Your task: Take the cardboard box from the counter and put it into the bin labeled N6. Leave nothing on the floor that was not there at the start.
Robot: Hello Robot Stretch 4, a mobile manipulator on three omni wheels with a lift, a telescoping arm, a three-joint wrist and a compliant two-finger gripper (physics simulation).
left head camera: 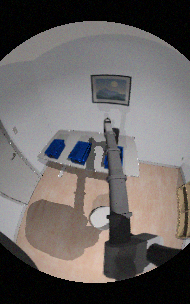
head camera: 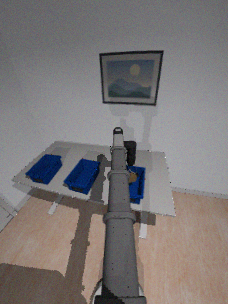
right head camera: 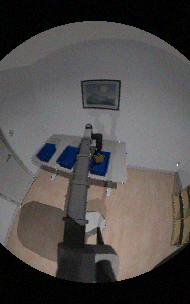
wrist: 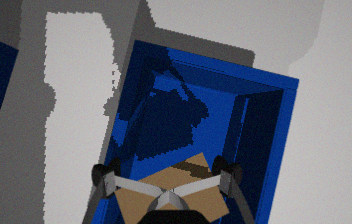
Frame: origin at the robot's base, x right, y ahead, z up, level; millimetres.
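Seen in the pictures: gripper, between the fingertips: (wrist: 169, 168); robot's base, origin of its link: (left head camera: 103, 217) (right head camera: 91, 222).
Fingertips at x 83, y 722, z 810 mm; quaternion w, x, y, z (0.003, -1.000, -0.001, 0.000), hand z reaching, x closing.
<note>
Offsets run from my fingertips to a thing's top centre. Level surfaces: height alone.
The brown cardboard box {dx +2, dy -24, dz +63 mm} (head camera: 133, 177) (right head camera: 98, 159) (wrist: 212, 200) is between the two fingertips of my gripper (wrist: 169, 168), which is shut on it. The box sits askew over the near part of the right-hand blue bin {dx +21, dy -18, dz +4 mm} (head camera: 136, 191) (right head camera: 101, 169) (wrist: 291, 115). Whether its underside is below the rim is hard to tell. The visible bin floor beyond the box holds dark shadows. A middle blue bin {dx -388, dy +69, dz +3 mm} (head camera: 82, 176) (left head camera: 80, 152) (right head camera: 67, 156) and a left blue bin {dx -797, dy +156, dz +3 mm} (head camera: 44, 169) (left head camera: 55, 148) (right head camera: 46, 152) stand on the same table. No bin label is readable, so N6 cannot be told.
The pale table {dz -117 mm} (head camera: 160, 180) (wrist: 320, 150) stands near the wall, below a framed picture (head camera: 132, 77). The grey arm (head camera: 120, 200) reaches over the table and hides part of the right-hand bin. A tan shelf unit (right head camera: 174, 220) stands at the right. A round white object (left head camera: 99, 218) is low near the arm.
</note>
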